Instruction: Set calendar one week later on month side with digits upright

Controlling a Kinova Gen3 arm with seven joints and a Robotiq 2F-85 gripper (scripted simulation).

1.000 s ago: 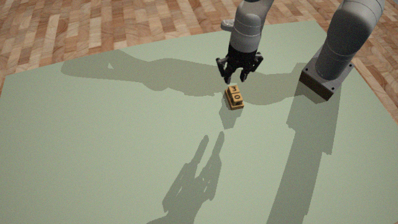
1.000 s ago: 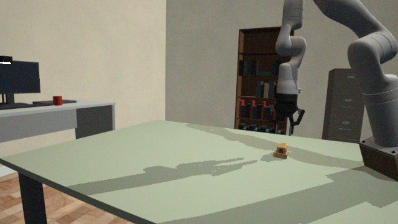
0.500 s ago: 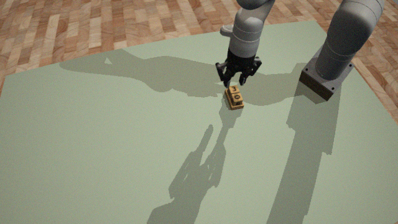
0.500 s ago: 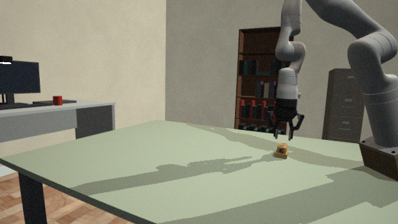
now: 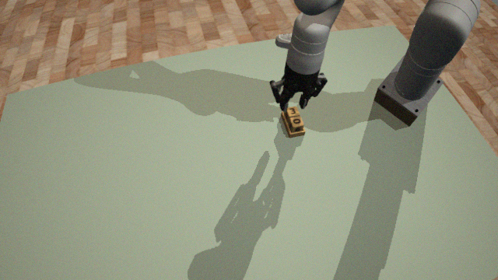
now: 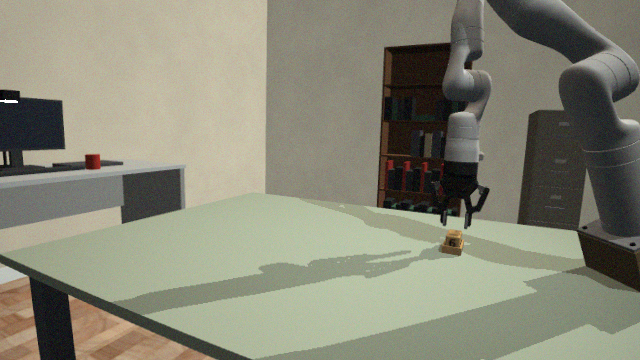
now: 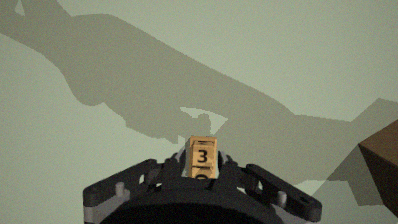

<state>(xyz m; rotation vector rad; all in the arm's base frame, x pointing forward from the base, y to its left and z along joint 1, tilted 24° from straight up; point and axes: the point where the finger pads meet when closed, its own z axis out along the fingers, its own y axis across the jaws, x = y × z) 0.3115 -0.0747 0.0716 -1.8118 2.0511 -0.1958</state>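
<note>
My hand is 40 mm above the cube. The rest, counted from my hand: wooden tray 20 mm to the left, 60 mm below.
</note>
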